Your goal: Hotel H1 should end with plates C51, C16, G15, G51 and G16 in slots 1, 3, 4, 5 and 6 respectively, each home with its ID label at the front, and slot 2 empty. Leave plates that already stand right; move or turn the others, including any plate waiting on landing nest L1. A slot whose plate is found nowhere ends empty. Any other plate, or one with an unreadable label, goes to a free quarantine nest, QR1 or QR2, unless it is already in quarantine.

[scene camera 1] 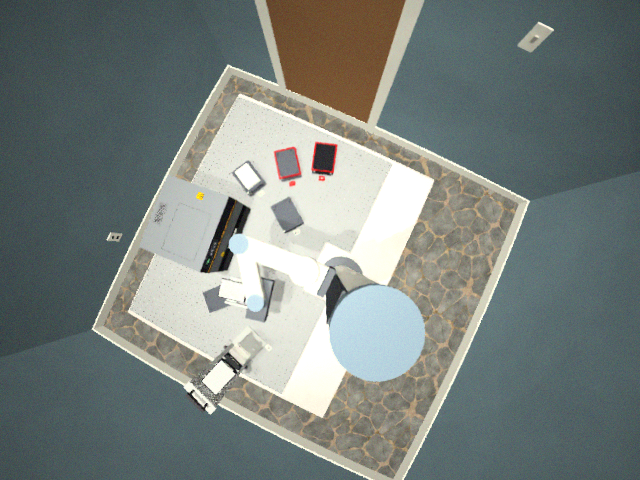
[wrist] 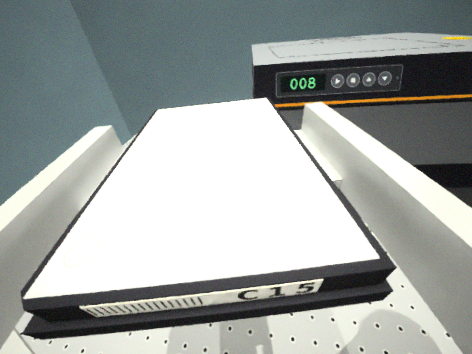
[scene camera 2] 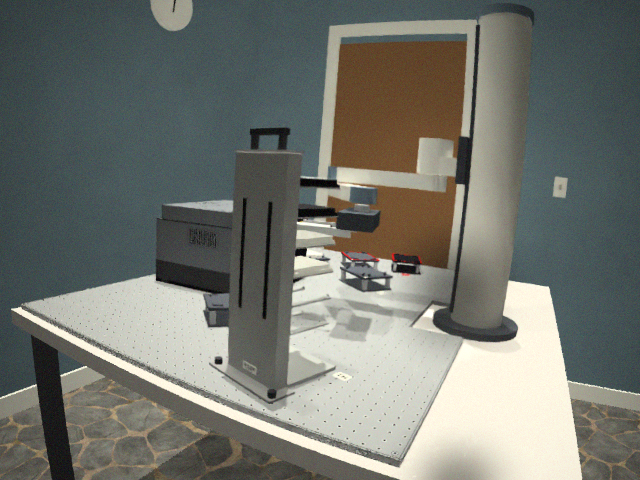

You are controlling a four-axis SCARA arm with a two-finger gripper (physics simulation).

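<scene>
My gripper (scene camera 1: 232,292) (scene camera 2: 330,228) (wrist: 211,131) is shut on plate C15 (scene camera 1: 231,289) (wrist: 215,200), which has a white top and dark sides. Its C15 label faces the wrist camera. The plate is level and held high above the bench. Hotel H1 (scene camera 1: 200,387) (scene camera 2: 261,258) stands near the table edge. In scene camera 2, dark plates (scene camera 2: 319,182) (scene camera 2: 316,211) show at its two top levels, with white plates (scene camera 2: 315,238) (scene camera 2: 312,266) below; the two lowest shelves look empty. Their labels cannot be read. Another white-topped plate (scene camera 1: 248,176) sits on a nest.
A grey device (scene camera 1: 180,227) (scene camera 2: 193,248) (wrist: 350,125) with display 008 is beside the held plate. A dark nest (scene camera 1: 211,299) (scene camera 2: 217,310) lies near and below the gripper. Another dark nest (scene camera 1: 286,214) (scene camera 2: 364,273) and two red-rimmed nests (scene camera 1: 287,163) (scene camera 1: 313,158) stand farther off; the right one looks filled.
</scene>
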